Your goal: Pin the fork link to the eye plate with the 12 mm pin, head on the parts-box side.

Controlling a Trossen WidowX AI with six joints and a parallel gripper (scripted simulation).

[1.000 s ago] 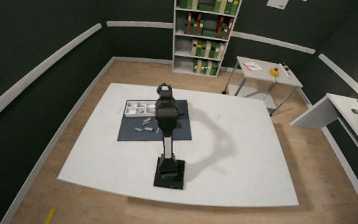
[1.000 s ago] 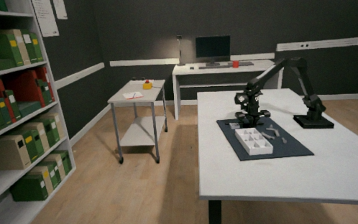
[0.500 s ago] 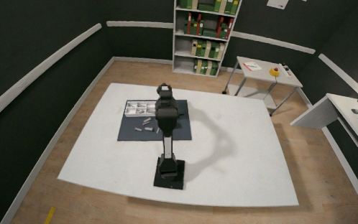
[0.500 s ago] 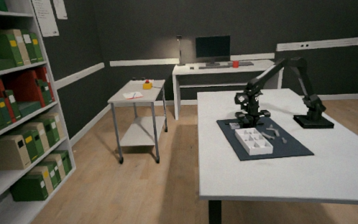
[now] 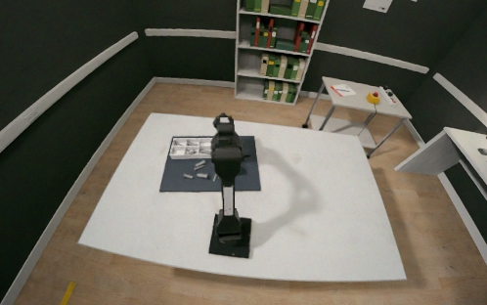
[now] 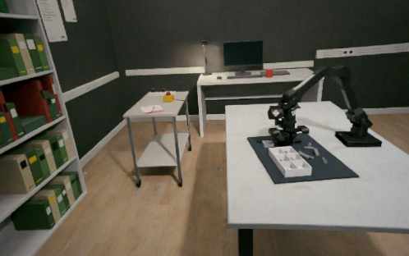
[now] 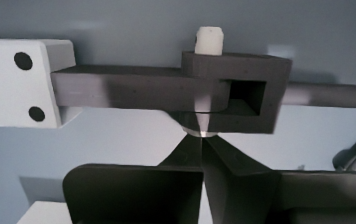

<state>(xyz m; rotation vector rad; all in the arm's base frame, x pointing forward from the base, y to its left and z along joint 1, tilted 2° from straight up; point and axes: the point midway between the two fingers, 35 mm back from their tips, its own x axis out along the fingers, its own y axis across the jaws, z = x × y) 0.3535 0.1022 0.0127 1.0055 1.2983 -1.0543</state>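
Now: hand 3 cm to the left of the eye plate, 3 cm above it and 2 cm short of it. From my hand the other things lie so: dark blue mat (7 cm to the left, 4 cm below, 2 cm behind); then grey block (10 cm ahead, 2 cm below, 1 cm to the right); then pin (11 cm behind, 3 cm below, 2 cm to the right).
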